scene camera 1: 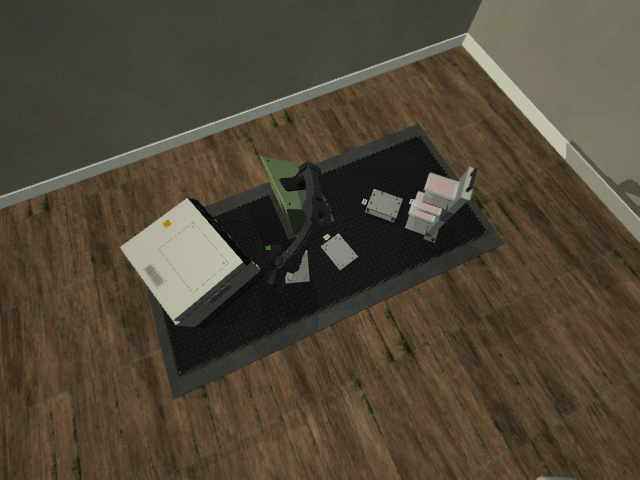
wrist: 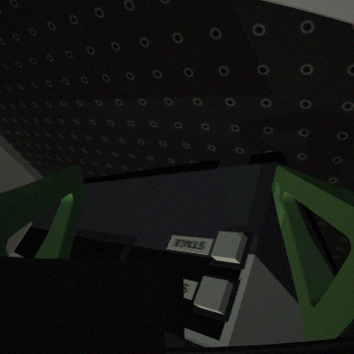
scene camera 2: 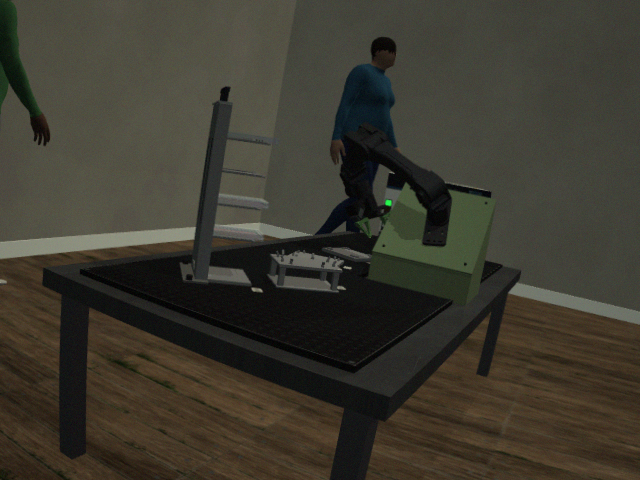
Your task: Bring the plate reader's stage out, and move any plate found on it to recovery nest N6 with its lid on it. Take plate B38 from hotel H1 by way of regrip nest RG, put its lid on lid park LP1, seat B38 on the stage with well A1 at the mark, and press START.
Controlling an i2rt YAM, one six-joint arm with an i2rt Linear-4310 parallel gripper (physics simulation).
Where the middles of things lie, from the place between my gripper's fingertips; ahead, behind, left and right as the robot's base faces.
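The grey STAGE button [wrist: 228,246] is 7 cm to the right of my hand and 1 cm ahead of it. Counted from my hand as well, the rack post [scene camera 2: 221,115] is 81 cm to the left, 28 cm ahead and 13 cm above, while the plate reader [wrist: 174,218] sits 29 cm to the right, 14 cm behind and 5 cm above.
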